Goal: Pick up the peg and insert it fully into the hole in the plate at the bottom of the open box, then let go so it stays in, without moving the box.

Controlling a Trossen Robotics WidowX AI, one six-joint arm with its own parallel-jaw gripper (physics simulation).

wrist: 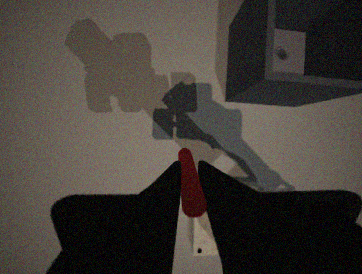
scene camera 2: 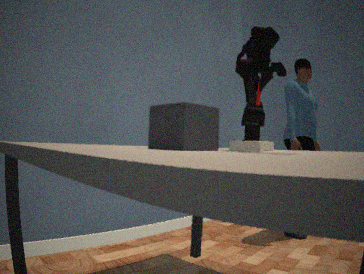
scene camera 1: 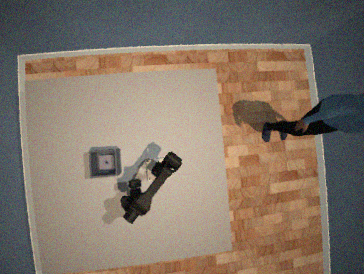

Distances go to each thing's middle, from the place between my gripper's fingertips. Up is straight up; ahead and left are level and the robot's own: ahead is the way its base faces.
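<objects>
There's a pale plate (wrist: 289,46) that sits 17 cm below my hand, 20 cm ahead of it and 15 cm to the right. The red peg (wrist: 194,204) is 1 cm below my hand and 1 cm behind it, so going by their middles, it's the peg that's nearest to my hand of the things named here.
</objects>
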